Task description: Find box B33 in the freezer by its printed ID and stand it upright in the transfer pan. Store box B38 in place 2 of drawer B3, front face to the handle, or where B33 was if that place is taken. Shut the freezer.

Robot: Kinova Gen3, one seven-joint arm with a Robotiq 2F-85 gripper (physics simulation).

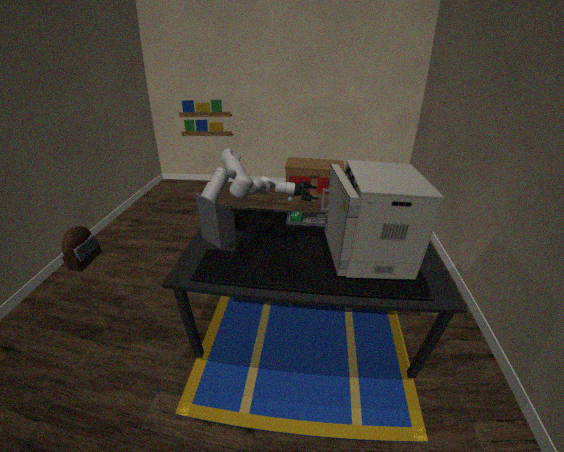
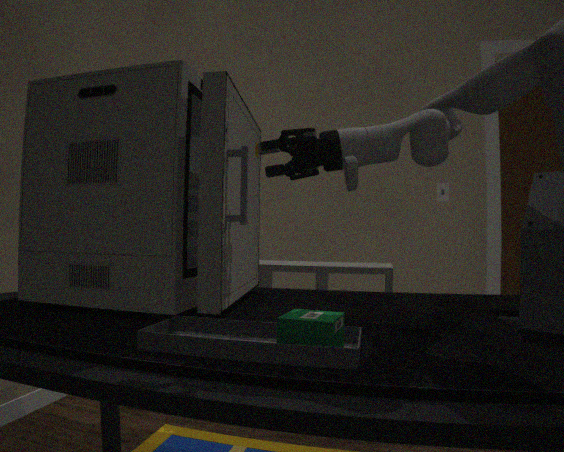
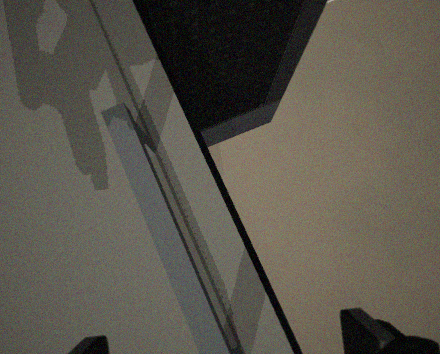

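Note:
The freezer stands on the table with its door ajar; a narrow dark gap shows beside the body. The door's upright handle faces the arm. My gripper is open and empty, in front of the door at about the height of the handle's upper end. A green box lies low and flat in the transfer pan, at the end away from the freezer. Its printed ID is too small to read. The drawers and B38 are hidden.
The black table bears the arm base, freezer and pan. A wooden cabinet with red parts stands behind the table. Wall shelves with coloured boxes hang at the back left. A pale bench stands behind the table.

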